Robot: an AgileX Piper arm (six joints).
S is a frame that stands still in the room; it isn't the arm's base.
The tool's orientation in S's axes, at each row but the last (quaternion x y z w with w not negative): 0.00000, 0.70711, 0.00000, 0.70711; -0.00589, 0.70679, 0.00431, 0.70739; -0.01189, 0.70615, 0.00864, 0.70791; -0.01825, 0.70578, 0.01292, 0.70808; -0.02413, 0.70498, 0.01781, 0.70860; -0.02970, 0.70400, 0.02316, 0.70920
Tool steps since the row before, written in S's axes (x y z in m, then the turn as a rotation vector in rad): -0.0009, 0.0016, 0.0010, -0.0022, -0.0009, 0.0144; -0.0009, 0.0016, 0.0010, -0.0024, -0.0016, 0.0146; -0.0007, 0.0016, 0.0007, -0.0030, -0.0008, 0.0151; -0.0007, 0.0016, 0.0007, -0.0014, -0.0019, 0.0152; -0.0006, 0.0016, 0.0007, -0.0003, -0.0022, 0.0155; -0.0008, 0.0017, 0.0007, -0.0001, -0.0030, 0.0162
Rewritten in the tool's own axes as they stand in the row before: -0.0010, 0.0016, -0.0009, -0.0144, -0.0009, -0.0022; -0.0010, 0.0016, -0.0009, -0.0146, -0.0016, -0.0024; -0.0007, 0.0016, -0.0007, -0.0151, -0.0008, -0.0030; -0.0007, 0.0016, -0.0006, -0.0152, -0.0020, -0.0014; -0.0007, 0.0016, -0.0005, -0.0155, -0.0023, -0.0004; -0.0007, 0.0017, -0.0007, -0.0162, -0.0031, -0.0002
